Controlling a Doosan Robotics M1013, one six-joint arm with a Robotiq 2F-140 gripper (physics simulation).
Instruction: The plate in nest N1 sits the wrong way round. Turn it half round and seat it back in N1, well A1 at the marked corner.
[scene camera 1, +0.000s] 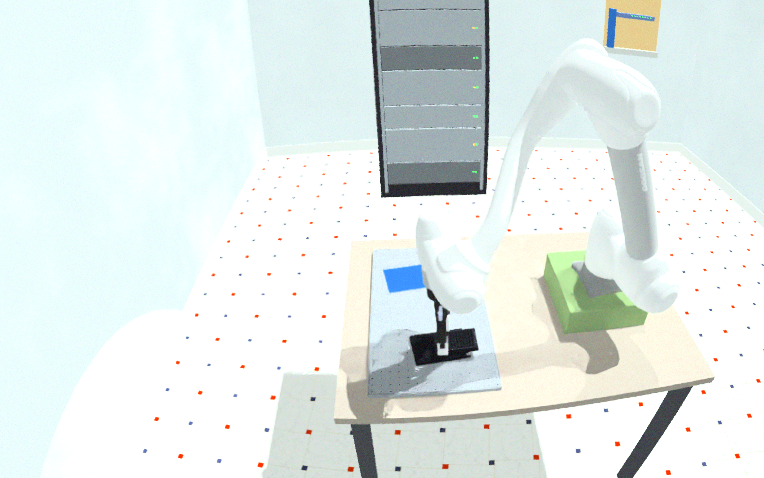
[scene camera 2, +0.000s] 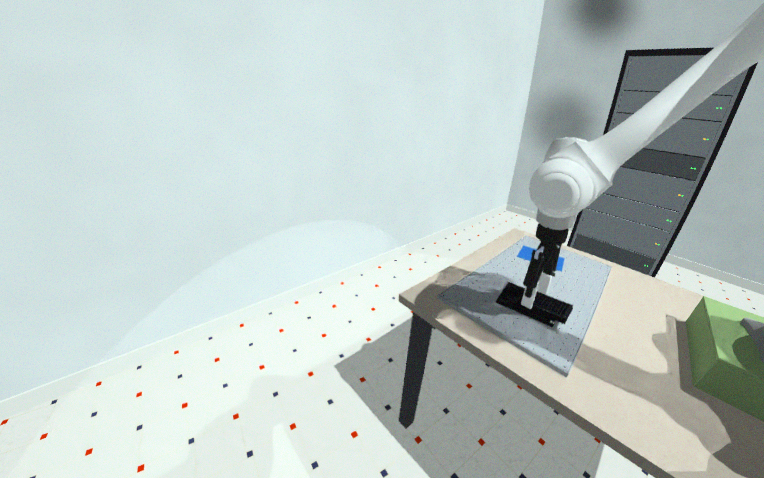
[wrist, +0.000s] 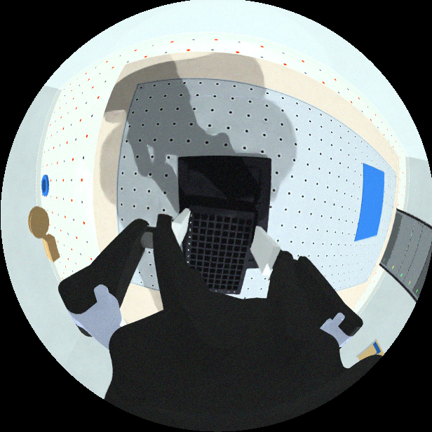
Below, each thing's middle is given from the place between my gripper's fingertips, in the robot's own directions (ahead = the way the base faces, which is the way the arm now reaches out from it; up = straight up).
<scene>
I see the black nest (scene camera 1: 424, 346) 20 mm below my hand and 10 mm ahead of it. The rest, counted from my hand: blue rectangle (scene camera 1: 405, 278) (350 mm to the right, 60 mm ahead, 20 mm below); black plate (scene camera 2: 553, 308) (30 mm behind).
</scene>
